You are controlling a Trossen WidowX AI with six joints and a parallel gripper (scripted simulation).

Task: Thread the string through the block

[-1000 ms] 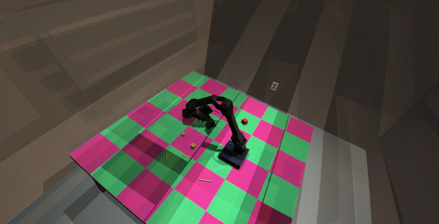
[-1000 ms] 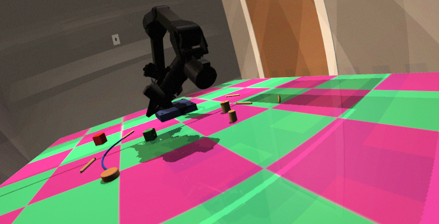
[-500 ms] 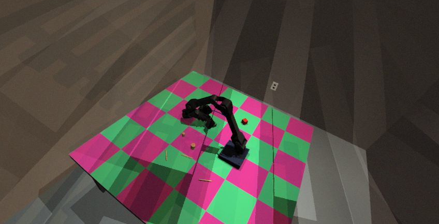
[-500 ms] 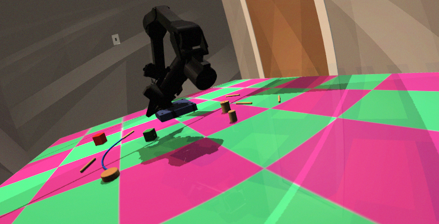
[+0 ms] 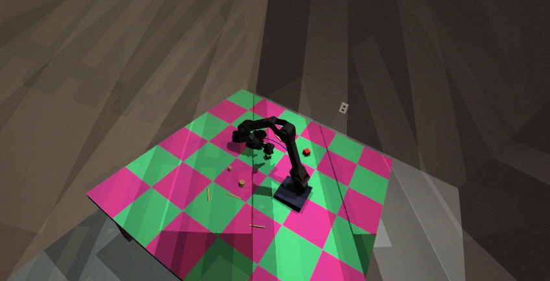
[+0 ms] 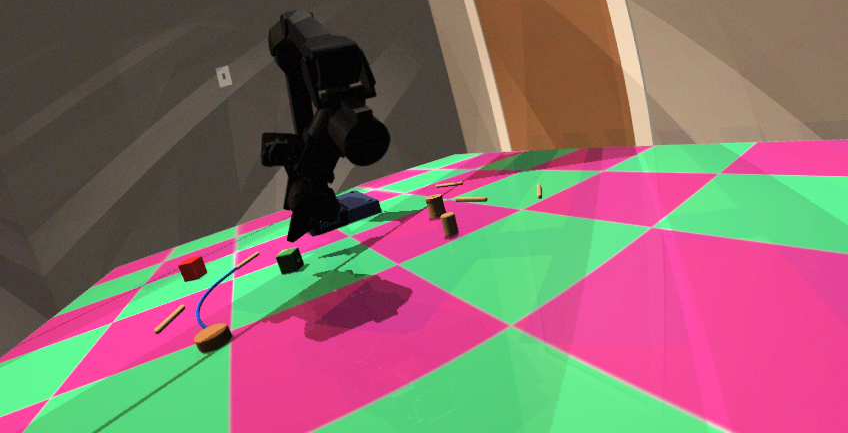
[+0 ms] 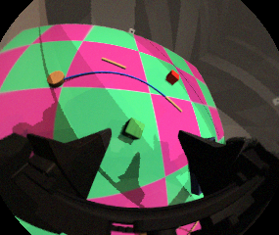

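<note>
Right now my gripper tip is 20 mm to the left of the green block and 50 mm above it. Round my gripper tip: red cube: 150 mm behind, 220 mm to the right, 50 mm below; then round wooden button: 180 mm ahead, 100 mm to the right, 60 mm below.
</note>
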